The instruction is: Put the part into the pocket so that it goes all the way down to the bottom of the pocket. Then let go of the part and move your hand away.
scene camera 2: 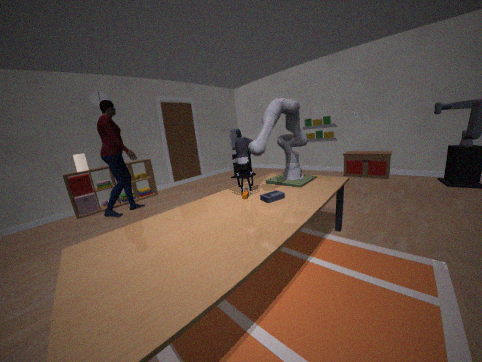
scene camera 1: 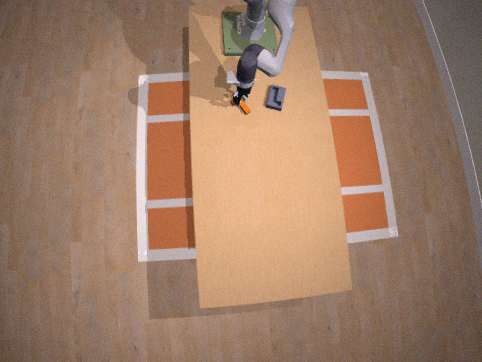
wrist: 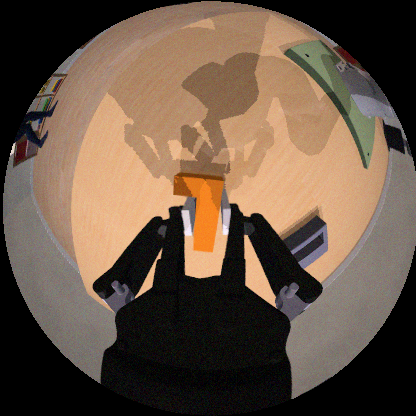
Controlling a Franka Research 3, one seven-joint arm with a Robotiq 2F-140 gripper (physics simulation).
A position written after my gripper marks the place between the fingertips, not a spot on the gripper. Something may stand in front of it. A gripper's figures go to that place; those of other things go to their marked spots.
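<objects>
My gripper point(wrist: 208, 198) is 0.20 m from the lens, and there's an orange L-shaped part point(wrist: 207, 189) that sits 0.17 m from the lens.
</objects>
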